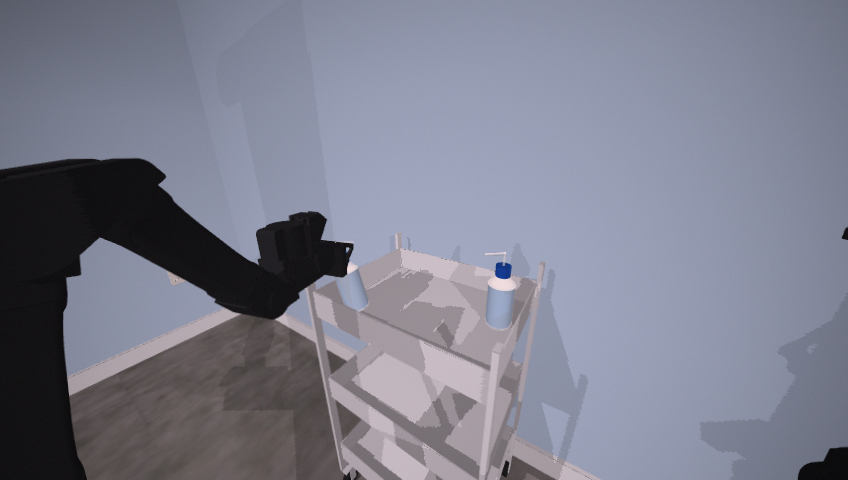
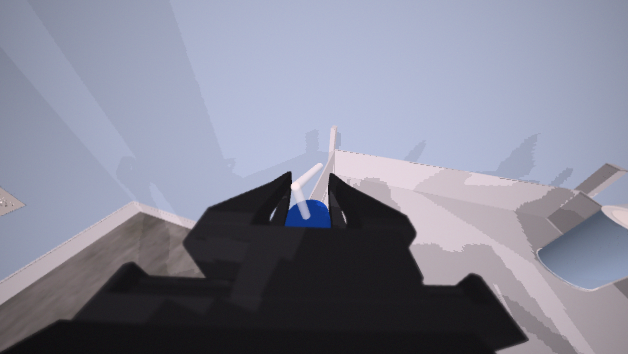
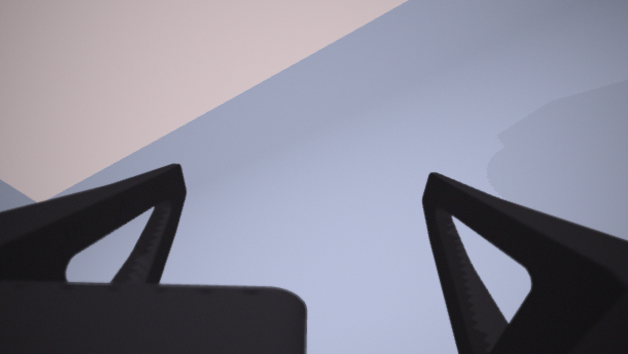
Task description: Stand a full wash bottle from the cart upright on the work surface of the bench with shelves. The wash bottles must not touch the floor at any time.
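Places are measured from the left arm's base along level axes (x ahead, y left, z up), in metres.
Pixels of known places: left gripper, fingertip midpoint: (image 1: 346,245) (image 2: 310,178); right gripper, fingertip midpoint: (image 3: 305,182).
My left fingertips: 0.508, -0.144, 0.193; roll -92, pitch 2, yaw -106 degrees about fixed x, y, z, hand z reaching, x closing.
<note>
Ahead of a thing's pixels: the offset from my left fingertips to its middle, as dx, dy, dz. Level surfaces: height alone.
One wash bottle @(-0.024, -0.007, -0.065) (image 1: 352,291) (image 2: 308,215), with a light blue body, white shoulder and blue cap, leans at the left side of the cart's top tray; whether its base touches the tray cannot be told. My left gripper (image 1: 348,255) (image 2: 310,178) is shut on its cap, and the white spout shows between the fingertips. A second wash bottle @(-0.092, -0.349, -0.069) (image 1: 500,306) (image 2: 590,255) stands upright at the right of the top tray. My right gripper (image 3: 305,182) is open and empty, away from the bottles. The bench with shelves does not show.
The white cart (image 1: 380,328) (image 2: 375,170) has several trays, raised rims and corner posts, and stands near a blue wall (image 1: 624,148). Grey floor @(dz -0.819) (image 1: 154,416) lies to its left. The dark left arm (image 1: 178,237) reaches in from the left.
</note>
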